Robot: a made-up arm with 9 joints. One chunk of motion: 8 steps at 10 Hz.
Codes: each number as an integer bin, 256 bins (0 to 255) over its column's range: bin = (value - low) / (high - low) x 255, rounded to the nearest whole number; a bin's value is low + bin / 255 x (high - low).
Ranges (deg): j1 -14..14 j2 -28..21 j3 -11..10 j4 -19..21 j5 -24..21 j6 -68..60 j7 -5..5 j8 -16..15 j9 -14..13
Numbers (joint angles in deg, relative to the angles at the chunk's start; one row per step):
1: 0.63 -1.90 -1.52 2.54 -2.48 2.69 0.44 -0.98 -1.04
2: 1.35 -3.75 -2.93 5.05 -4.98 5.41 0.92 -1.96 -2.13
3: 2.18 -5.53 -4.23 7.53 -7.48 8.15 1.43 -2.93 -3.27
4: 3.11 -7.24 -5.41 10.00 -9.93 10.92 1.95 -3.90 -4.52
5: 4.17 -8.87 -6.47 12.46 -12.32 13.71 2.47 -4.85 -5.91
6: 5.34 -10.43 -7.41 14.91 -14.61 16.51 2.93 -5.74 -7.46
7: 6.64 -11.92 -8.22 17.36 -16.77 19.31 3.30 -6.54 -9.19
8: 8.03 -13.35 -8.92 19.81 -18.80 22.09 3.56 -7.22 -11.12
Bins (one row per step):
1: 133 136 115 137 122 141 139 124 122
2: 140 126 98 153 108 146 151 115 112
3: 147 117 82 169 94 152 164 108 101
4: 156 108 68 185 80 157 177 100 90
5: 165 100 55 201 66 163 190 92 76
6: 176 91 44 216 53 168 202 84 62
7: 188 84 34 232 41 174 212 78 45
8: 201 76 25 247 29 179 218 72 27

